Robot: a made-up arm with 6 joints.
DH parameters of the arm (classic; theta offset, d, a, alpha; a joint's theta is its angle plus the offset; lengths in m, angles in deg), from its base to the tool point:
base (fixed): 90 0.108 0 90
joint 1: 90 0.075 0.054 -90
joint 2: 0 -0.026 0.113 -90
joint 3: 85.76 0 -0.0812 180
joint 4: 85.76 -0.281 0.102 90
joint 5: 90 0.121 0.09 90
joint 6: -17.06 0 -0.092 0
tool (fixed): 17.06 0.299 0 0
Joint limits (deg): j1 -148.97..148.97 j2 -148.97..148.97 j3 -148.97..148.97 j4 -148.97..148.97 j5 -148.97..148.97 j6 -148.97..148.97
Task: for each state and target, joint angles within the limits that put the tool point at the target. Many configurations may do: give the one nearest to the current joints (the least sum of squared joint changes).
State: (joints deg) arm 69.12 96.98 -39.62 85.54 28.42 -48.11
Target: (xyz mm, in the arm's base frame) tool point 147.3 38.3 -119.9
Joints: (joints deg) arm 112.74 76.87 -72.29 93.25 71.32 -40.42
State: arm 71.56 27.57 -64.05 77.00 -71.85 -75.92
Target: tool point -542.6 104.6 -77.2
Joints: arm 89.46 36.57 -45.25 55.00 -102.48 -70.55
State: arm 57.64 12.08 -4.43 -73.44 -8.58 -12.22
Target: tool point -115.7 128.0 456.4
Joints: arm 58.91 9.37 -2.62 -76.07 15.87 -17.52
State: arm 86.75 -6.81 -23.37 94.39 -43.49 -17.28
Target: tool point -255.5 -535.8 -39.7
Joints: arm 50.75 -23.80 -22.71 86.81 -27.83 -14.50
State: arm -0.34 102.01 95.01 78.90 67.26 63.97
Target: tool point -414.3 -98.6 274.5
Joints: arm 8.92 67.78 74.07 97.03 40.57 60.84
